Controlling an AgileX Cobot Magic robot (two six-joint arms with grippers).
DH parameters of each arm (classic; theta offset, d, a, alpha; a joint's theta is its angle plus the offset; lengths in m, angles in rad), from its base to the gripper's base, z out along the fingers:
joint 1: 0 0.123 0 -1.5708
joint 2: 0.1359 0 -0.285 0
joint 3: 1.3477 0 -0.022 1.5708
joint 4: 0 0.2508 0 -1.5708
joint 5: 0 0 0.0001 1.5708
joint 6: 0 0.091 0 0
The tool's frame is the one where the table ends.
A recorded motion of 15 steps. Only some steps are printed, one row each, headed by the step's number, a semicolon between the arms.
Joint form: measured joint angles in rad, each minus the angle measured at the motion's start. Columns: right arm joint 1, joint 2, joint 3, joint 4, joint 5, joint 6; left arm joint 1, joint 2, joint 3, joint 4, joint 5, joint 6.
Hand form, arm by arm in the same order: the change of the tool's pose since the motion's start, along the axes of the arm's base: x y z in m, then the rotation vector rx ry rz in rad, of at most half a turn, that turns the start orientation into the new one. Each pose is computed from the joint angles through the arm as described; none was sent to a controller.
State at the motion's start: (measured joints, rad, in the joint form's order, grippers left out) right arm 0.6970 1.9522 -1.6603 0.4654 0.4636 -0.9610; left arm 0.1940 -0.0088 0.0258 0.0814 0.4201 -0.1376
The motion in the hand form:
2: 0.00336 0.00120 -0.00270 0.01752 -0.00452 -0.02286; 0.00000 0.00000 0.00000 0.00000 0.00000 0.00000
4: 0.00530 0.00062 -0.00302 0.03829 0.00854 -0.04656; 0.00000 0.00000 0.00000 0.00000 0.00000 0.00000
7: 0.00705 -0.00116 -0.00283 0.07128 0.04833 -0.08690; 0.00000 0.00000 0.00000 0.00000 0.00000 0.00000
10: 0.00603 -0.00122 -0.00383 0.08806 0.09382 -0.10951; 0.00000 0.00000 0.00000 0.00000 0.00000 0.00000
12: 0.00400 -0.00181 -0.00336 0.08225 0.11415 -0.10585; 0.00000 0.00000 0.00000 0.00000 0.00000 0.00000
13: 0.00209 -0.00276 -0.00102 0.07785 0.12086 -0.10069; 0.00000 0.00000 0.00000 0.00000 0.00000 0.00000
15: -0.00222 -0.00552 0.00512 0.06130 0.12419 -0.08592; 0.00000 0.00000 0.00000 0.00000 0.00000 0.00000
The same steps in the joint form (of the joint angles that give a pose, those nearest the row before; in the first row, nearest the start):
2: -0.0003 0.0101 0.0000 0.0012 -0.0311 0.0153; 0.0000 0.0000 0.0000 0.0000 0.0000 0.0000
4: -0.0033 0.0126 0.0000 0.0064 -0.0431 0.0407; 0.0000 0.0000 0.0000 0.0000 0.0000 0.0000
7: -0.0087 0.0126 0.0000 0.0098 -0.0452 0.1000; 0.0000 0.0000 0.0000 0.0000 0.0000 0.0000
10: -0.0087 0.0126 0.0000 0.0098 -0.0296 0.1512; 0.0000 0.0000 0.0000 0.0000 0.0000 0.0000
12: -0.0087 0.0084 0.0000 0.0087 -0.0063 0.1615; 0.0000 0.0000 0.0000 0.0000 0.0000 0.0000
13: -0.0087 0.0011 0.0000 0.0057 0.0096 0.1650; 0.0000 0.0000 0.0000 0.0000 0.0000 0.0000
15: -0.0087 -0.0174 0.0000 -0.0099 0.0435 0.1685; 0.0000 0.0000 0.0000 0.0000 0.0000 0.0000

